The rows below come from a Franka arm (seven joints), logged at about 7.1 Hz.
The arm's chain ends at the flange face. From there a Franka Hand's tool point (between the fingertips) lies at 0.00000 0.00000 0.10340 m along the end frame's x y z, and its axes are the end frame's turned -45 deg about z.
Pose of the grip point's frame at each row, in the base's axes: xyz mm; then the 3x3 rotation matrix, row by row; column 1 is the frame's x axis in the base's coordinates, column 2 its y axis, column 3 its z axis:
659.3, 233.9, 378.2; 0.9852, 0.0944, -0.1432; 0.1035, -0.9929, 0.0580; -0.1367, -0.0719, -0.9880
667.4, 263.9, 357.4; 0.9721, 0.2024, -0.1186; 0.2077, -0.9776, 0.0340; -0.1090, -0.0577, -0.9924
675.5, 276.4, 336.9; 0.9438, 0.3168, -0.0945; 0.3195, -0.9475, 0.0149; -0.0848, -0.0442, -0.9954
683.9, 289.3, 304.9; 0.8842, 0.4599, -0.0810; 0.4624, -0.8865, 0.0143; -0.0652, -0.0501, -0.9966
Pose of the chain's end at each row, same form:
674.1, 227.9, 480.4; 0.7634, -0.6299, -0.1432; -0.6289, -0.7753, 0.0580; -0.1475, 0.0458, -0.9880
679.7, 260.4, 460.0; 0.8305, -0.5443, -0.1186; -0.5444, -0.8381, 0.0340; -0.1179, 0.0363, -0.9924
685.3, 274.9, 439.8; 0.8914, -0.4434, -0.0945; -0.4441, -0.8959, 0.0149; -0.0912, 0.0287, -0.9954
692.3, 287.8, 407.9; 0.9504, -0.3000, -0.0810; -0.2999, -0.9538, 0.0143; -0.0815, 0.0107, -0.9966

